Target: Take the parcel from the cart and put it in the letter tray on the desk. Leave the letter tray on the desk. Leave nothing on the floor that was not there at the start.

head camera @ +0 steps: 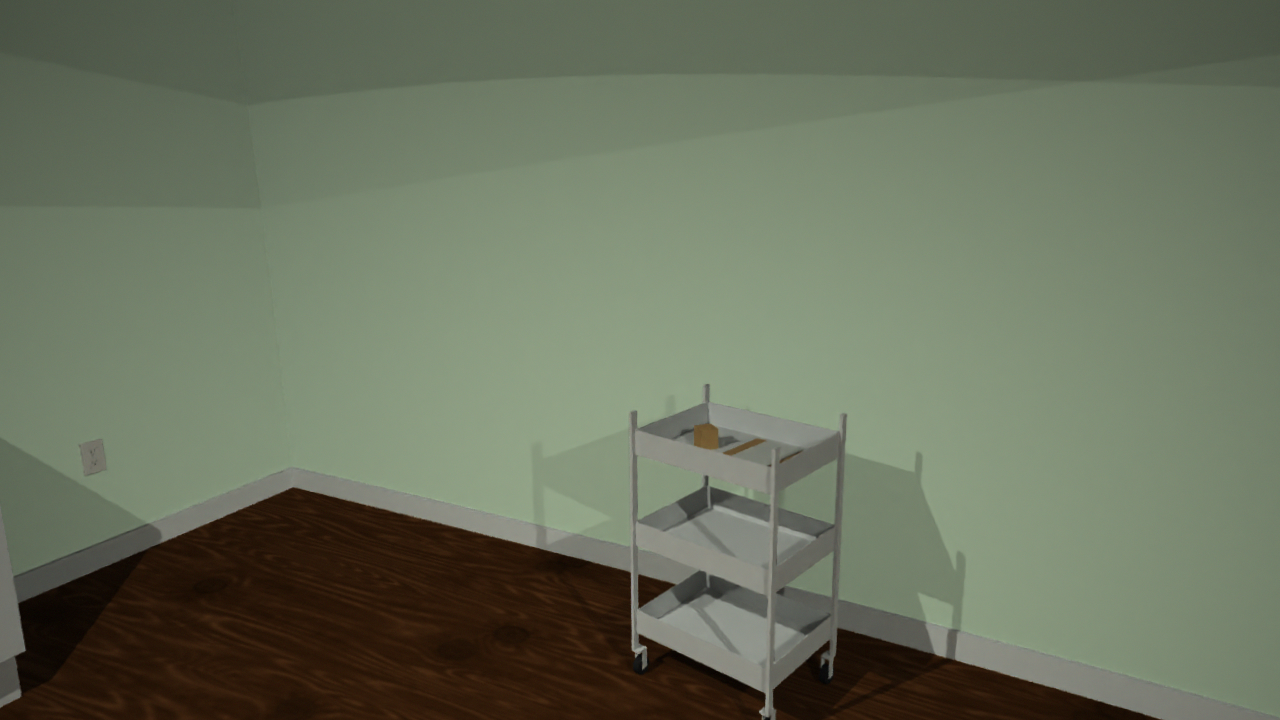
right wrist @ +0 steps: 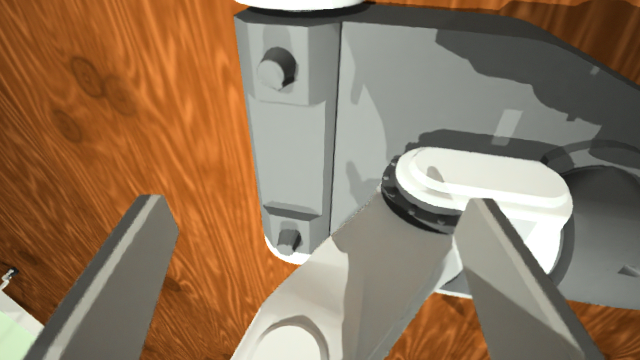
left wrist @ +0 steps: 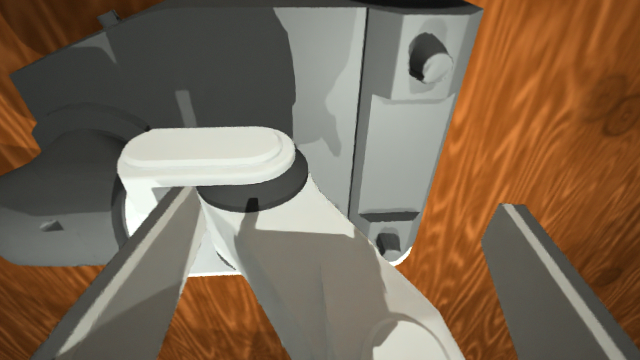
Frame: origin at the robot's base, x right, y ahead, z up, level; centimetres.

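Seen in the pictures: left gripper, fingertip midpoint: (left wrist: 342,214); right gripper, fingertip midpoint: (right wrist: 317,215).
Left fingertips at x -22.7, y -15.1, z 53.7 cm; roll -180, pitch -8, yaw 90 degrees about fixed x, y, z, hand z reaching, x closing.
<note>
A point is followed by its place in that frame.
The white three-tier cart (head camera: 698,460) @(x -99.6, y 171.0, z 69.5 cm) stands near the green wall, right of centre in the head view. A small brown box (head camera: 706,436) @(x -105.1, y 186.2, z 70.3 cm), which looks like the parcel, sits on its top tier toward the left. A flat brown strip (head camera: 745,446) @(x -96.2, y 191.9, z 67.3 cm) lies to its right, with another near the tier's right side. My left gripper (left wrist: 342,214) @(x -22.7, y -15.1, z 53.7 cm) is open with nothing between its fingers. My right gripper (right wrist: 317,215) @(x 24.9, y -12.4, z 54.0 cm) is also open and empty. Both are over the floor beside my own base, away from the cart. The letter tray does not show.
A white piece of furniture (head camera: 7,591) @(x -255.4, y 85.2, z 33.4 cm) shows partly at the left edge; I cannot tell whether it is the desk. The green wall (head camera: 465,313) @(x -222.1, y 221.6, z 86.2 cm) runs behind the cart, with a skirting board and a corner to the left. A socket (head camera: 93,456) @(x -318.5, y 139.6, z 40.3 cm) is on the left wall.
</note>
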